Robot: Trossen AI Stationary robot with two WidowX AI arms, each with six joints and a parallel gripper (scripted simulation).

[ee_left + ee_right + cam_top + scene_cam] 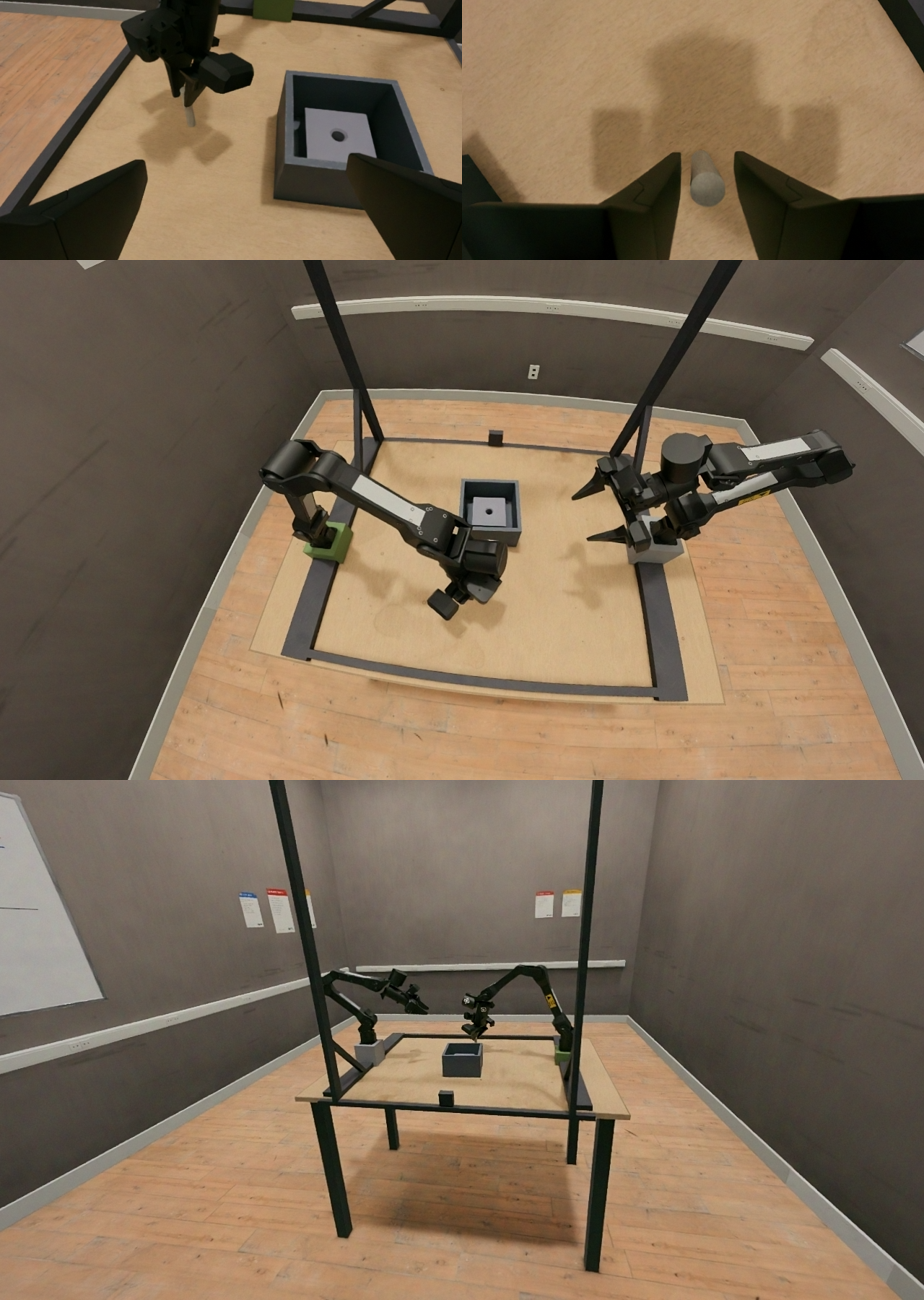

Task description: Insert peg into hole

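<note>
My right gripper is now 5 cm above the peg. From my right hand the other things lie so: dark border strip 20 cm ahead, 2 cm to the left, 8 cm below; grey plate 22 cm behind, 5 cm to the left, 5 cm below.
</note>
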